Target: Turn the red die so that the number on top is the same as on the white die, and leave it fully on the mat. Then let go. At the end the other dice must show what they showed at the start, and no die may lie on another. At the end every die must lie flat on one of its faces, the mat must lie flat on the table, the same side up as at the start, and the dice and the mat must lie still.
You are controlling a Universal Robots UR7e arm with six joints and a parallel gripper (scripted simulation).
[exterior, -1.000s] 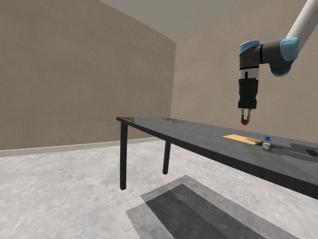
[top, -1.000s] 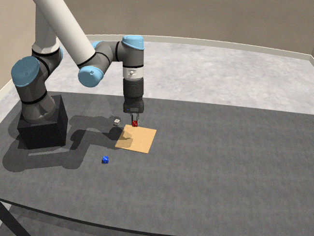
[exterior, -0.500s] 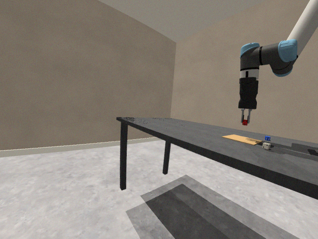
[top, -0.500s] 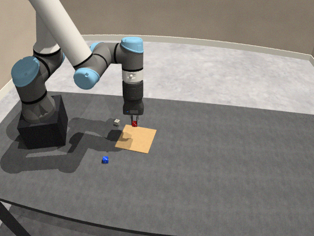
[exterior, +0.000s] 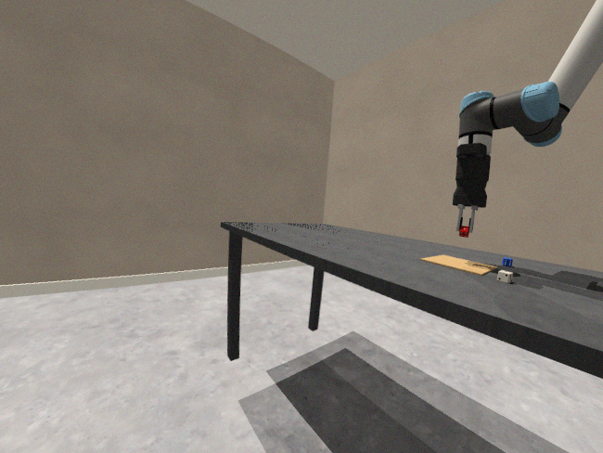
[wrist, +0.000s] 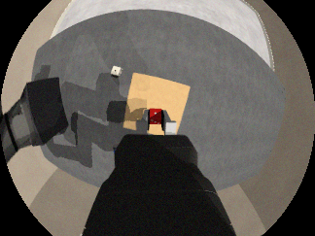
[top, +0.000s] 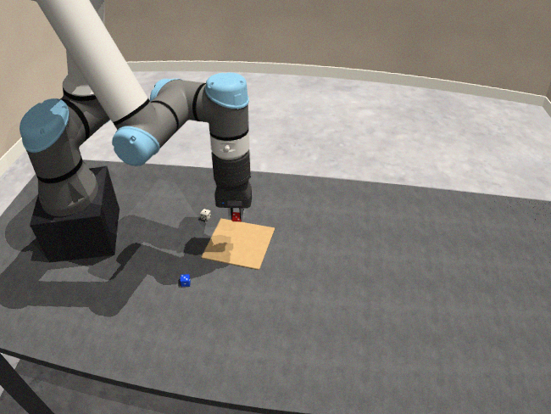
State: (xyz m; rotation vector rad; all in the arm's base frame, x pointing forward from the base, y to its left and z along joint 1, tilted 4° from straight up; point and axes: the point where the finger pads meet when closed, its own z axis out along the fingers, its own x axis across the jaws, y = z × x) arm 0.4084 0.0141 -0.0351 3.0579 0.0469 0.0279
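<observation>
My gripper is now 2 cm above the red die. From my hand the other things lie so: blue die (14 cm to the right, 10 cm behind, 9 cm below); white die (10 cm behind, 9 cm to the left, 9 cm below); tan mat (10 cm below).
</observation>
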